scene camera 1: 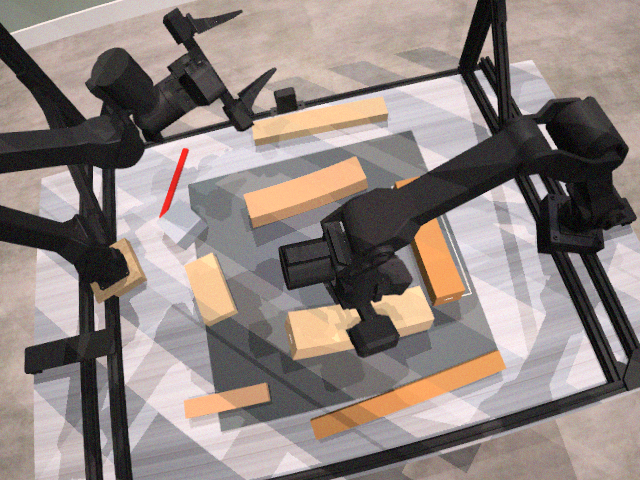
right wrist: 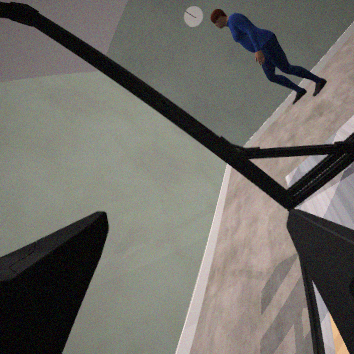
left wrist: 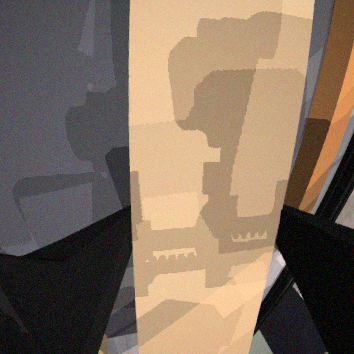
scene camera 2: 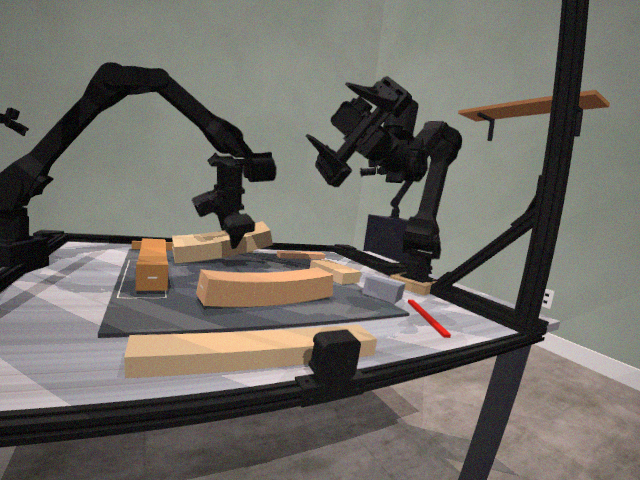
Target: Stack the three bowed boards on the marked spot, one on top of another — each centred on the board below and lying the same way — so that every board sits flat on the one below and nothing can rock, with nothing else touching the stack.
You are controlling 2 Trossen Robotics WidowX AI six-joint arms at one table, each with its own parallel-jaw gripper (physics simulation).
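Frame: origin at the left arm's base, x ahead, y left, z up, level; centimetres.
Seen in the pictures: left gripper, fingertip midpoint: (scene camera 1: pixel 350 325) (left wrist: pixel 202 212) (scene camera 2: pixel 229 241); right gripper, fingertip midpoint: (scene camera 1: pixel 259 40) (right wrist: pixel 198 219) (scene camera 2: pixel 326 111); left arm's base at its link origin: (scene camera 1: pixel 575 220) (scene camera 2: pixel 7 238); right arm's base at its link origin: (scene camera 1: pixel 110 269) (scene camera 2: pixel 416 278).
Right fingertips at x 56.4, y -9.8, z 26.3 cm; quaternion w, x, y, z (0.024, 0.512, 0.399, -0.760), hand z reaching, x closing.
Pixels of each thing's top centre, then the offset from my right fingertips to it. Level surfaces: height alone.
- orange bowed board at its top centre: (scene camera 1: pixel 428 231) (scene camera 2: pixel 153 249) dx -29.2, dy +15.6, dz -26.3 cm
- peach bowed board at its top centre: (scene camera 2: pixel 269 272) (scene camera 1: pixel 305 185) dx -5.6, dy +8.8, dz -26.4 cm
- mat at its surface level: dz -31.4 cm
- long pale bar at its top centre: (scene camera 2: pixel 262 339) (right wrist: pixel 347 325) (scene camera 1: pixel 319 117) dx -5.0, dy -10.4, dz -29.6 cm
- long orange bar at its top centre: (left wrist: pixel 351 98) (scene camera 1: pixel 410 394) dx -28.6, dy +43.7, dz -29.2 cm
- peach strip at its top centre: (scene camera 1: pixel 225 400) (scene camera 2: pixel 301 252) dx +1.9, dy +49.4, dz -29.9 cm
- small pale block at its top centre: (scene camera 1: pixel 208 287) (scene camera 2: pixel 335 265) dx +9.3, dy +30.5, dz -28.7 cm
- grey block at its top centre: (scene camera 1: pixel 177 219) (scene camera 2: pixel 386 278) dx +18.6, dy +18.3, dz -27.6 cm
- red stick at its top centre: (scene camera 2: pixel 426 314) (scene camera 1: pixel 173 181) dx +24.4, dy +8.1, dz -31.5 cm
The orange bowed board (scene camera 1: pixel 439 263) (scene camera 2: pixel 152 268) lies on the mat at the white outlined spot (scene camera 1: pixel 469 279) (scene camera 2: pixel 120 281). The peach bowed board (scene camera 1: pixel 305 191) (scene camera 2: pixel 268 289) lies apart on the mat. My left gripper (scene camera 1: pixel 366 317) (scene camera 2: pixel 235 240) (left wrist: pixel 202 212) is shut on the pale bowed board (scene camera 1: pixel 320 330) (scene camera 2: pixel 201 249) (left wrist: pixel 210 100), across its width near the middle, and holds it above the mat; it looks tilted in scene camera 2. One left finger is hidden behind the board in both scene views. My right gripper (scene camera 1: pixel 258 40) (scene camera 2: pixel 327 110) (right wrist: pixel 198 219) is open, empty and raised.
Around the mat (scene camera 1: pixel 227 361) (scene camera 2: pixel 129 322) lie a long pale bar (scene camera 1: pixel 320 121) (scene camera 2: pixel 232 351), a long orange bar (scene camera 1: pixel 408 395), a peach strip (scene camera 1: pixel 227 400), a small pale block (scene camera 1: pixel 210 289), a grey block (scene camera 2: pixel 382 288) and a red stick (scene camera 1: pixel 175 180) (scene camera 2: pixel 429 318).
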